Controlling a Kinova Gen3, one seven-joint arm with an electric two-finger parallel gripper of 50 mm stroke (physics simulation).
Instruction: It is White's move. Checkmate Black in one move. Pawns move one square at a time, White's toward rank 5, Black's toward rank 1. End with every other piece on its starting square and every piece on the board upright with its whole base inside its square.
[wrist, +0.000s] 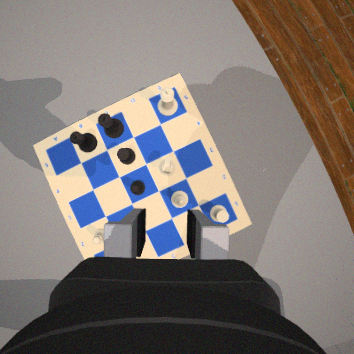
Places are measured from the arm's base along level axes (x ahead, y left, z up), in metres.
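Where they show: gripper, fingertip midpoint: (165, 225).
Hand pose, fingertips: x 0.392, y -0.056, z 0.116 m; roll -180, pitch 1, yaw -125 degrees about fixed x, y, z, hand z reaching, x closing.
Note:
After its pixels a point has its place.
My gripper (165, 225) {x 0.392, y -0.056, z 0.116 m} is open and empty, high over the board (244, 221) {x 0.315, y -0.124, z -0.063 m}. A small white piece (167, 166) {x 0.428, y -0.080, z -0.024 m} stands upright on D3. White pieces also stand on D2 (179, 199) {x 0.390, y -0.071, z -0.023 m}, on E1 (219, 214) {x 0.348, y -0.099, z -0.030 m} and on A2 (97, 237) {x 0.405, y 0.036, z -0.034 m}, close beside the left finger in view. A tall white piece (168, 102) {x 0.491, y -0.123, z -0.033 m} stands on E5. A tall black piece (113, 127) {x 0.504, y -0.053, z -0.040 m} is on C5 and another black piece (86, 142) {x 0.509, y -0.014, z -0.043 m} is on B5. Smaller black pieces stand on C4 (126, 155) {x 0.465, y -0.048, z -0.030 m} and C3 (137, 187) {x 0.428, y -0.038, z -0.033 m}. The fingers and gripper body hide part of ranks 1 and 2.
The board lies turned on a grey table (125, 40) {x 0.607, y -0.130, z -0.069 m}, with its rank 5 edge away from the gripper. Shadows fall across the table and board. The table's curved edge runs down the right, with a brown wooden floor (320, 75) beyond it.

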